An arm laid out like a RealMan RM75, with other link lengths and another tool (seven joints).
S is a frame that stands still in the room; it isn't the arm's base.
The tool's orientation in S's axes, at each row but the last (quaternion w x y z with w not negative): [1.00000, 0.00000, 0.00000, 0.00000]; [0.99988, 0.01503, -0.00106, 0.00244]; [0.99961, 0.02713, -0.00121, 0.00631]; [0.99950, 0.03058, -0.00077, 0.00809]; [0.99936, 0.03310, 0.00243, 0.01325]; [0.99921, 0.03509, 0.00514, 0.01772]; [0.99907, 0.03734, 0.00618, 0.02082]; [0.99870, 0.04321, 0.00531, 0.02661]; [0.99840, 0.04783, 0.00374, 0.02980]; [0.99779, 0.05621, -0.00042, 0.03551]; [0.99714, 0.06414, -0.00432, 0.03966]
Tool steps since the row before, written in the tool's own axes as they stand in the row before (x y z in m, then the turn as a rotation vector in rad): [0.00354, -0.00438, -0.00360, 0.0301, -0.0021, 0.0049]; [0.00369, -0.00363, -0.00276, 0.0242, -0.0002, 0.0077]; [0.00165, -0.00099, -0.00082, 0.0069, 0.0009, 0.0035]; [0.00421, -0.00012, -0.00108, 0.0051, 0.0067, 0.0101]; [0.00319, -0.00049, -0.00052, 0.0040, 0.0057, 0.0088]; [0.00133, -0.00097, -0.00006, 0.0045, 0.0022, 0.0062]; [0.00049, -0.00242, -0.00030, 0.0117, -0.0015, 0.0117]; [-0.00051, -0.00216, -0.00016, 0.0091, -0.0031, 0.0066]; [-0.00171, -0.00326, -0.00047, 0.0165, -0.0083, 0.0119]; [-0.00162, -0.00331, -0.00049, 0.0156, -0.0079, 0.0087]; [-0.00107, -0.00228, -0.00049, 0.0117, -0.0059, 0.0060]
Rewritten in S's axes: [0.00354, -0.00438, -0.00360, 0.0301, -0.0021, 0.0049]; [0.00371, -0.00353, -0.00286, 0.0242, -0.0003, 0.0077]; [0.00166, -0.00092, -0.00087, 0.0069, 0.0008, 0.0036]; [0.00421, 0.00001, -0.00108, 0.0050, 0.0062, 0.0105]; [0.00320, -0.00037, -0.00056, 0.0039, 0.0052, 0.0091]; [0.00136, -0.00092, -0.00014, 0.0045, 0.0019, 0.0063]; [0.00058, -0.00237, -0.00049, 0.0119, -0.0019, 0.0114]; [-0.00040, -0.00216, -0.00034, 0.0093, -0.0032, 0.0062]; [-0.00152, -0.00330, -0.00077, 0.0171, -0.0084, 0.0110]; [-0.00138, -0.00334, -0.00087, 0.0161, -0.0077, 0.0078]; [-0.00088, -0.00228, -0.00079, 0.0121, -0.0057, 0.0054]
